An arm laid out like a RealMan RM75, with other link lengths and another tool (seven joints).
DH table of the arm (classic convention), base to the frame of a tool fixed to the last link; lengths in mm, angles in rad. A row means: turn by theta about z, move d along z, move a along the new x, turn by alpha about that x. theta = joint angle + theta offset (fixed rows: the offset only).
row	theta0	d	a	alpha
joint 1	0	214.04	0	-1.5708
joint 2	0	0	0	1.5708
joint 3	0	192	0	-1.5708
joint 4	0	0	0	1.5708
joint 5	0	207.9	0	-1.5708
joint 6	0	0	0	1.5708
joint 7	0.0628	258.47	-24.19	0.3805
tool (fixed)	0	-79.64	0	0
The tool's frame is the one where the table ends.
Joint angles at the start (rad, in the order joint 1, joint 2, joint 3, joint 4, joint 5, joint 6, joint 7):
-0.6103 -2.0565 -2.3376 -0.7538 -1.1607 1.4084 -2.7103
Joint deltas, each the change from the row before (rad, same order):
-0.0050 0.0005 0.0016 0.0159 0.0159 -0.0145 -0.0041
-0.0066 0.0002 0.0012 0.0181 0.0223 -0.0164 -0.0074
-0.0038 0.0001 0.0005 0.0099 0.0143 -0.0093 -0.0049
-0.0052 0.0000 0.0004 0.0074 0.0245 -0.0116 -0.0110
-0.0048 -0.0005 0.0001 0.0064 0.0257 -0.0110 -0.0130
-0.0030 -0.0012 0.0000 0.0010 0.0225 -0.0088 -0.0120
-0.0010 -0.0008 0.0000 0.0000 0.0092 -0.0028 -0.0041
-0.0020 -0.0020 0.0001 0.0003 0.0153 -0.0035 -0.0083
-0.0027 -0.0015 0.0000 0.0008 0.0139 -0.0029 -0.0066
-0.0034 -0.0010 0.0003 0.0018 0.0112 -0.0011 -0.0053
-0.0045 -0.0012 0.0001 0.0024 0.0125 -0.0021 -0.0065
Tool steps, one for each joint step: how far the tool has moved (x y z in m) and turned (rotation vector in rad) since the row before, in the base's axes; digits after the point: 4 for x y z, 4 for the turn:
-0.0033 0.0006 -0.0040 -0.0077 0.0131 0.0155
-0.0040 0.0004 -0.0049 -0.0111 0.0173 0.0192
-0.0025 0.0001 -0.0028 -0.0068 0.0112 0.0111
-0.0034 0.0004 -0.0031 -0.0090 0.0198 0.0147
-0.0035 0.0003 -0.0030 -0.0095 0.0198 0.0159
-0.0028 0.0004 -0.0020 -0.0060 0.0179 0.0123
-0.0011 0.0000 -0.0009 -0.0028 0.0072 0.0039
-0.0015 -0.0003 -0.0017 -0.0065 0.0104 0.0073
-0.0011 -0.0002 -0.0015 -0.0060 0.0098 0.0051
-0.0006 -0.0003 -0.0014 -0.0067 0.0074 0.0031
-0.0005 -0.0002 -0.0016 -0.0069 0.0081 0.0039

